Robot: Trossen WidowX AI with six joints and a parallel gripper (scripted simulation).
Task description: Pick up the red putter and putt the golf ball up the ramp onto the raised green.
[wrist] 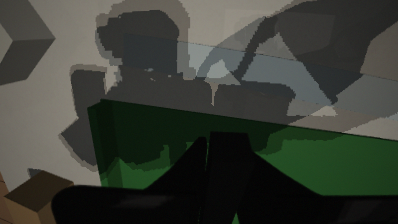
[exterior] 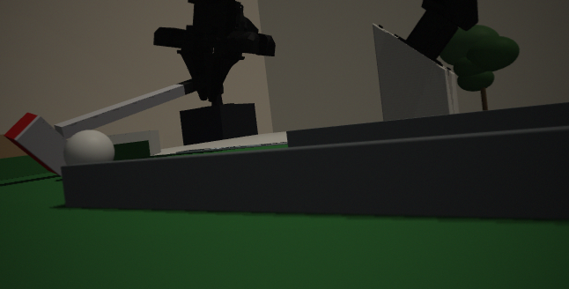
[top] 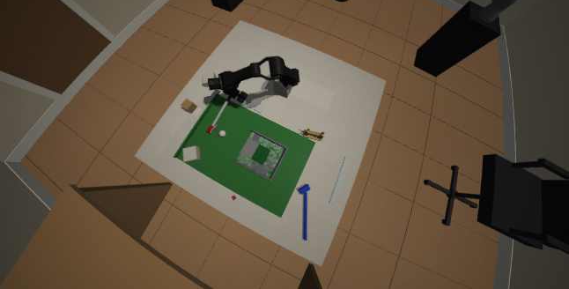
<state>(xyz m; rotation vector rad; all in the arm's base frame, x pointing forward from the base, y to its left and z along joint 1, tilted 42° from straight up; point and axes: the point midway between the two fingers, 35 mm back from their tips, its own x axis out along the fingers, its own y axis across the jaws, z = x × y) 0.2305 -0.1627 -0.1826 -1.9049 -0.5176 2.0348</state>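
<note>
My gripper tip is 12 cm short of the red putter and 1 cm above it. Also, from my gripper tip: brown block (18 cm ahead, 24 cm to the right, 5 cm below); wooden rack (3 cm behind, 56 cm to the left, 4 cm below); white golf ball (23 cm ahead, 6 cm to the left, 5 cm below).
</note>
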